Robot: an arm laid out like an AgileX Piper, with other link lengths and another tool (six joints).
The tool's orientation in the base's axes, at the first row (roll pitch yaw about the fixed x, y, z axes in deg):
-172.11 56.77 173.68
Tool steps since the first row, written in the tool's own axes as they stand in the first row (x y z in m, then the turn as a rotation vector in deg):
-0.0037 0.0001 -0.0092 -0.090 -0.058 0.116
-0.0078 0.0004 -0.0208 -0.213 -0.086 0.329
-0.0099 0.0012 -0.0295 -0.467 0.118 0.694
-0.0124 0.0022 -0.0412 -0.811 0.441 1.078
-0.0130 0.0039 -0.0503 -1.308 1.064 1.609
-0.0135 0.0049 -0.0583 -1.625 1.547 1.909
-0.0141 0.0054 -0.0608 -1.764 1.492 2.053
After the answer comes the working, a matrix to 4 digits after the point.
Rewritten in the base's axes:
-0.0054 0.0020 0.0081 0.130 -0.088 0.017
-0.0125 0.0047 0.0178 0.363 -0.171 0.006
-0.0182 0.0073 0.0242 0.842 -0.071 0.005
-0.0261 0.0108 0.0326 1.412 0.134 0.060
-0.0327 0.0145 0.0379 2.251 0.589 0.141
-0.0387 0.0172 0.0426 2.774 0.971 0.207
-0.0403 0.0182 0.0444 2.953 0.876 0.249

The tool's axes in the first row as the columns of a matrix, in the base's axes (rounded; the answer above uses it unrounded):
-0.5447 0.2232 0.8084
0.0603 0.9719 -0.2276
-0.8365 -0.0752 -0.5428

